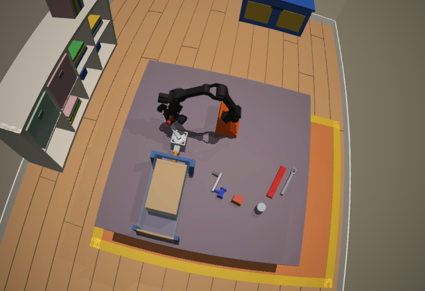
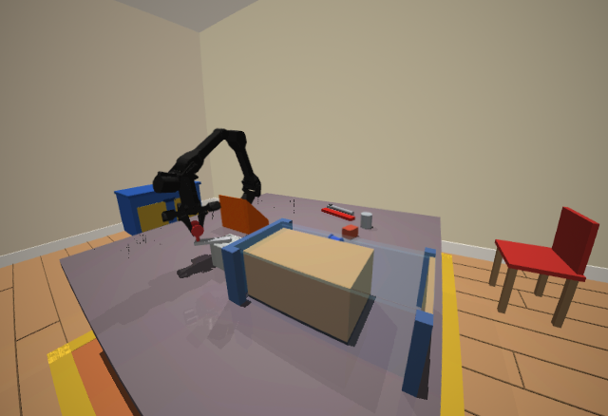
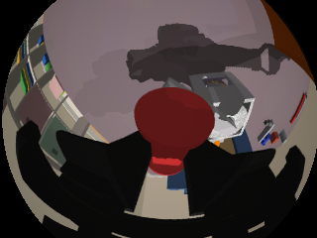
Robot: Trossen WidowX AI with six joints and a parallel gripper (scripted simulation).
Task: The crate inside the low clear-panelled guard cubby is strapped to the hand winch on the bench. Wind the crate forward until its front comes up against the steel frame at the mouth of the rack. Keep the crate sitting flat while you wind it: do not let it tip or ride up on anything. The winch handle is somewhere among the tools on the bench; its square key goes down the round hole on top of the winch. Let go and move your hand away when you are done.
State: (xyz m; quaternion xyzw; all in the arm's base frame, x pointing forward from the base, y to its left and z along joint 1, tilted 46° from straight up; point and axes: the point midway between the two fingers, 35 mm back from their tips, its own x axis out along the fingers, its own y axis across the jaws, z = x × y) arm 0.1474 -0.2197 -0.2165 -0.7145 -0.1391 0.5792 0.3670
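Right now the winch handle is 30 mm to the left of my gripper tip, 20 mm below it and 10 mm ahead of it. Also, from my gripper tip: blue frame: 210 mm ahead, 100 mm to the left, 20 mm below; grey winch: 100 mm below, 70 mm to the left, 30 mm ahead; red grip: 10 mm behind, 10 mm above.
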